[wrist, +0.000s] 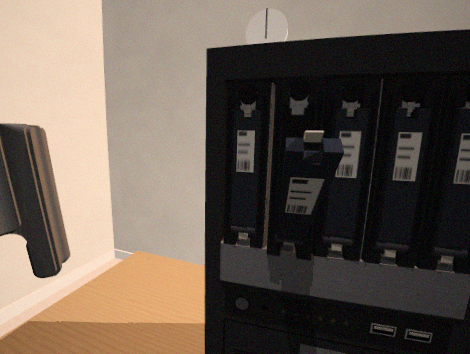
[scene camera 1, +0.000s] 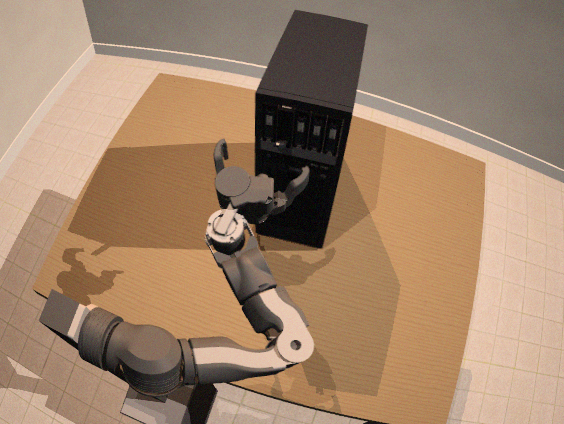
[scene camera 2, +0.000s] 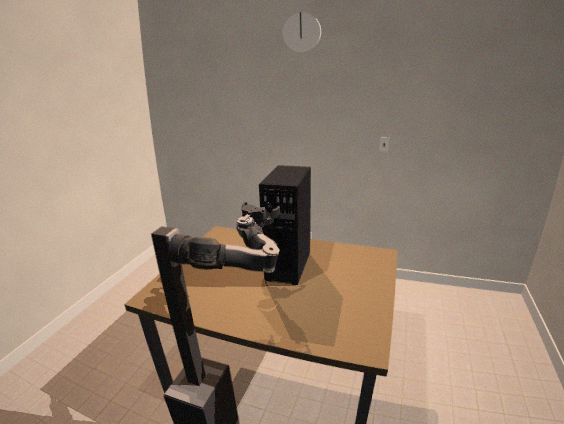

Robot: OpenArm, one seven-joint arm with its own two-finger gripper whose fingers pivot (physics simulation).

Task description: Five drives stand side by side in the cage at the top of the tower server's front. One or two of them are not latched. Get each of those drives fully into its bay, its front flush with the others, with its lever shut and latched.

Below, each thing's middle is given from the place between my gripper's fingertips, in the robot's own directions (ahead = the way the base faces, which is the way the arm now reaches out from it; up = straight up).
Now: hand 24 cm short of the black tower server [scene camera 1: 316,65], 17 cm above it and 3 cm to the left of it.
